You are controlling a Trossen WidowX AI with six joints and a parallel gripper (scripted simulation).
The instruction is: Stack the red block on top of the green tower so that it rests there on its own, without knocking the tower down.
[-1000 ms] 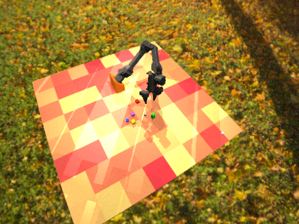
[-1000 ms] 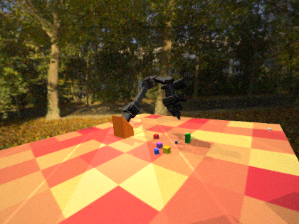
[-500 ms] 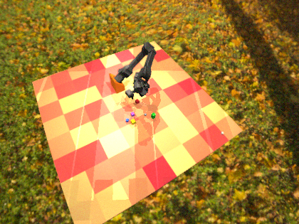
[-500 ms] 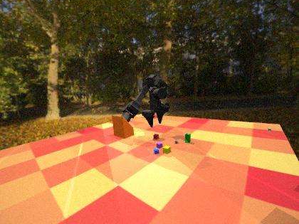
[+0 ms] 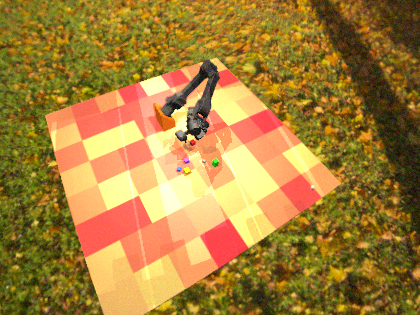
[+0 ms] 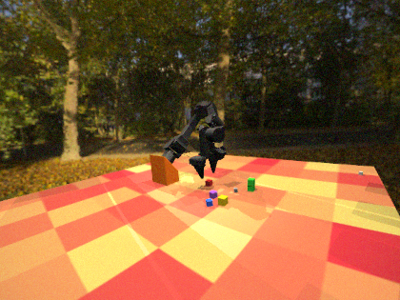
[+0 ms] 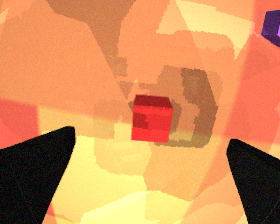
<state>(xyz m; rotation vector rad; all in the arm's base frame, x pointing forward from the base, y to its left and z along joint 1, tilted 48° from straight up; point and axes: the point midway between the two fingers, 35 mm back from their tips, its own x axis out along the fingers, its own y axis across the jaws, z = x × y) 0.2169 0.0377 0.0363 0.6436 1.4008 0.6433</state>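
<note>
My gripper tip is 3 cm above the red block. From my gripper tip the other things lie so: blue block 16 cm to the right, 11 cm ahead, 3 cm below; tiny grey cube 14 cm ahead, 4 cm below, 1 cm to the right; purple block 9 cm to the right, 9 cm ahead, 3 cm below.
</note>
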